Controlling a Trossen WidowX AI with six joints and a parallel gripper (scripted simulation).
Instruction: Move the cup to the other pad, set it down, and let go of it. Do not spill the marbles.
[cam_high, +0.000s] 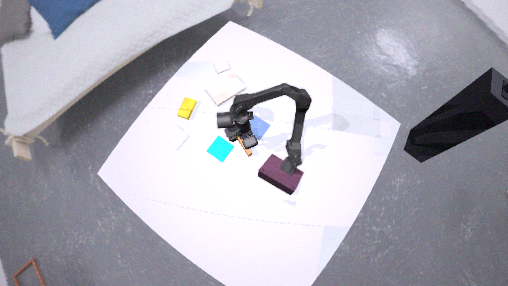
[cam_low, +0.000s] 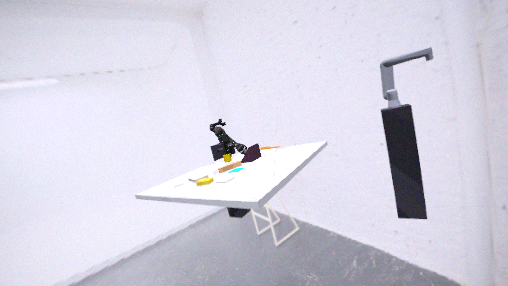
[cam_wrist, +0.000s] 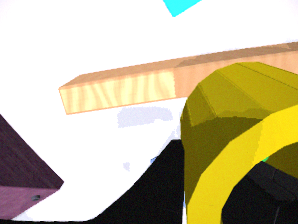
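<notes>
My gripper tip is now 9 cm above the wooden strip and 3 cm short of it. Also, from my gripper tip: yellow cup (2 cm to the right, 2 cm ahead); then blue pad (11 cm below, 10 cm to the right, 1 cm behind).
</notes>
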